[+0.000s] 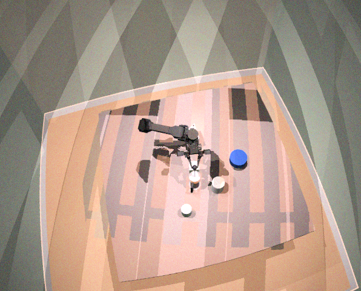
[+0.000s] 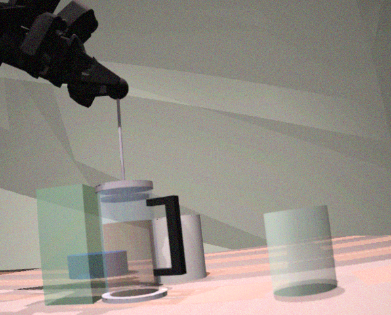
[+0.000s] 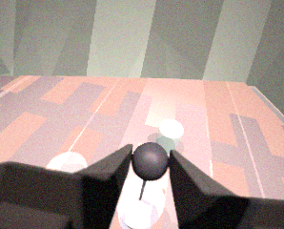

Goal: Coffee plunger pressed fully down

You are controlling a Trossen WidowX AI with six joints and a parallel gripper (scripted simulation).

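Right now the coffee press is 10 mm ahead of my gripper tip, 10 mm to the right of it and 130 mm below it. The rest, counted from my gripper tip: blue disc 140 mm behind, 310 mm to the left, 240 mm below.
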